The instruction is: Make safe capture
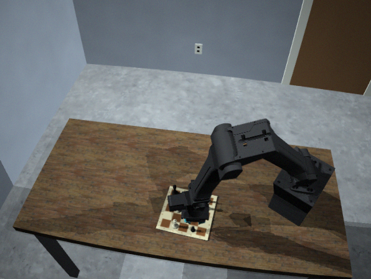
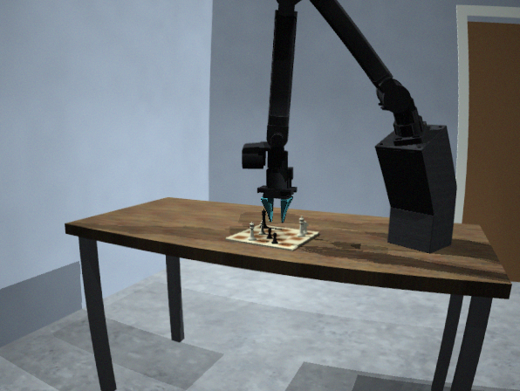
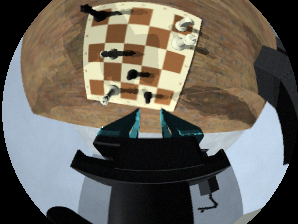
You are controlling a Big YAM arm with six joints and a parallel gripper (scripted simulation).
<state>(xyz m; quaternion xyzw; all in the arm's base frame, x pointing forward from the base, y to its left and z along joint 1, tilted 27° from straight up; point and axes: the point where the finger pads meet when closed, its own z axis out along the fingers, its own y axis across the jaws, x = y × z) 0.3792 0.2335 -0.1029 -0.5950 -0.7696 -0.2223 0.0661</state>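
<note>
Now: the chessboard 5 cm ahead of my hand, 7 cm to the right of it and 7 cm below it. Also, from my hand: tall black piece (14 cm ahead, 14 cm to the right, 4 cm below); tall white piece (2 cm behind, 11 cm to the right, 4 cm below).
</note>
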